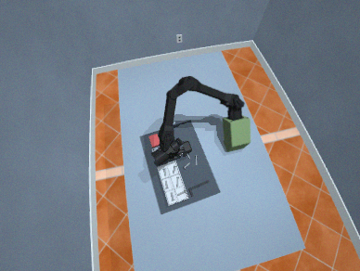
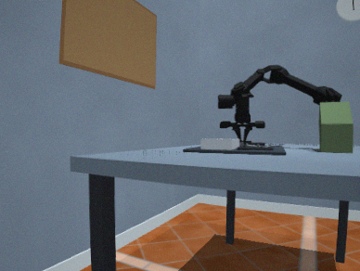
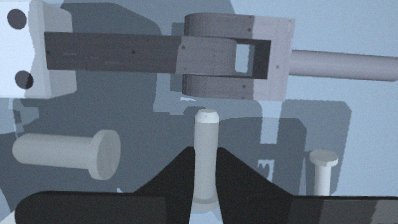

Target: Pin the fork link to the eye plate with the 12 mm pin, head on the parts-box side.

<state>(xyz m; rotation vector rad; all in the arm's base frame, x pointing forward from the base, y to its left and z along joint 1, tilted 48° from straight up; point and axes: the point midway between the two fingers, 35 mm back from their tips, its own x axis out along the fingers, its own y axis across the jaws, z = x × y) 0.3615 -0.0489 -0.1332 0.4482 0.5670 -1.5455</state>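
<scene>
The eye plate lies 2 cm ahead of my hand, 5 cm to the right of it and 3 cm below it. From my hand the other things lie so: thick headed pin (7 cm ahead, 3 cm below); then dark mat (5 cm to the left, 5 cm below); then thin headed pin (7 cm behind, 2 cm to the left, 4 cm below).
</scene>
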